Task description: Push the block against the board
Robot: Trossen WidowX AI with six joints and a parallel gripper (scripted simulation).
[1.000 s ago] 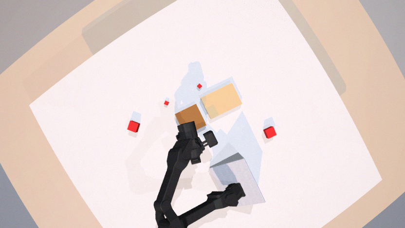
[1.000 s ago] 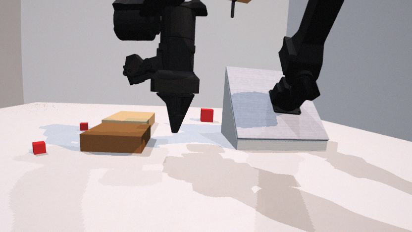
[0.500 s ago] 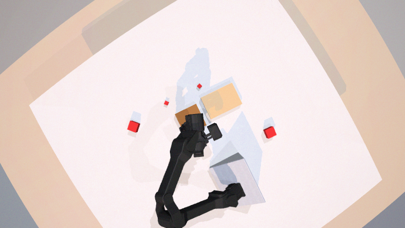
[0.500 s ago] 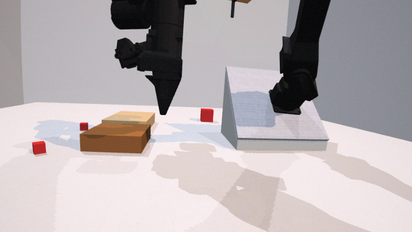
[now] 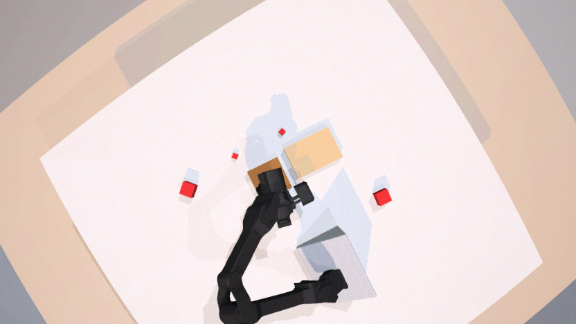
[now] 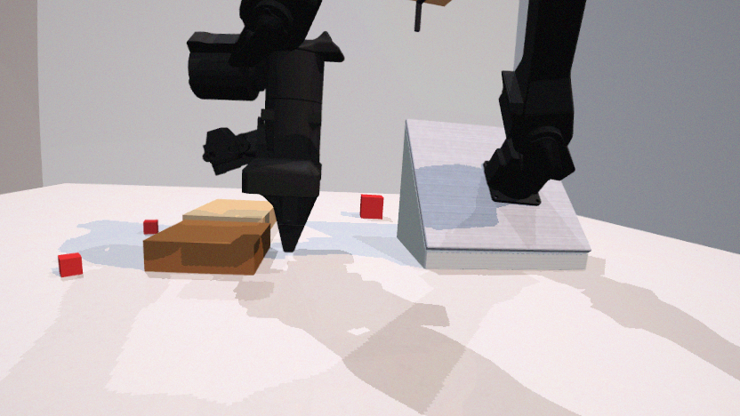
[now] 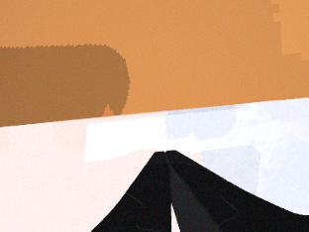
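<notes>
My gripper tip is 80 mm short of the brown square block and 10 mm below it. The rest, counted from my gripper tip: tan board (90 mm ahead, 150 mm to the right, 10 mm above).
</notes>
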